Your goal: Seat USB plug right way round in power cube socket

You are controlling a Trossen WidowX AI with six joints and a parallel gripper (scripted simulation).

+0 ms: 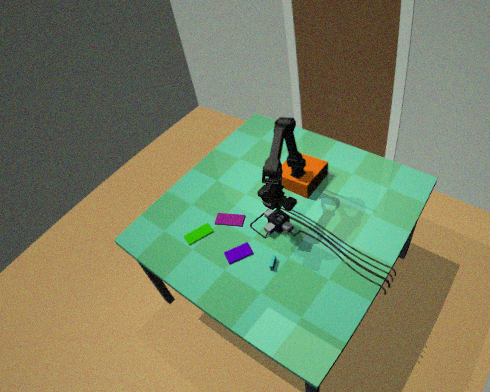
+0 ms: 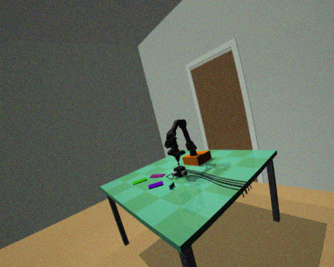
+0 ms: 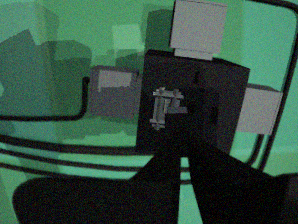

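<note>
Now: gripper tip 2 cm above the USB plug. Round my gripper tip: small teal piece: 19 cm ahead, 11 cm to the left, 12 cm below; magenta piece: 12 cm ahead, 24 cm to the right, 13 cm below; green block: 29 cm ahead, 31 cm to the right, 13 cm below.
</note>
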